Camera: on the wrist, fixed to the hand. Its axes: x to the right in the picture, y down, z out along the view.
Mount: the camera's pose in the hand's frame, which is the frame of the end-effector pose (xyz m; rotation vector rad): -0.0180 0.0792 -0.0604 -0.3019 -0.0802 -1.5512
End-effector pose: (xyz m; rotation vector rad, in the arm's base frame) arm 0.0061 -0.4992 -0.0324 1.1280 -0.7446 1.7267
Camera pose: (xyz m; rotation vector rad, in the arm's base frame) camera -0.0856 -0.4866 -0.0734 1.0399 -0.0102 0.2444
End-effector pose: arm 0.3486 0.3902 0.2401 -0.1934 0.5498 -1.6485
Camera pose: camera 0.3957 0.4174 0.1547 1.0345 -0.5626 2.7914
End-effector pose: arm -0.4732 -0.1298 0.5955 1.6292 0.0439 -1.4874
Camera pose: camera -0.3864 -0.1303 0.6475 -1.1474 -1.6749 2.3643
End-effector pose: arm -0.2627 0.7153 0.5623 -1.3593 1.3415 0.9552
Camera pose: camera -0.3485 0.6666 0.5851 -1.9525 -0.1710 0.0806
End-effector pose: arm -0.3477 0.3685 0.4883 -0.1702 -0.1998 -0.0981
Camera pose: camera -0.3448 0.4369 0.4137 -0.2873 -0.3598 -1.6722
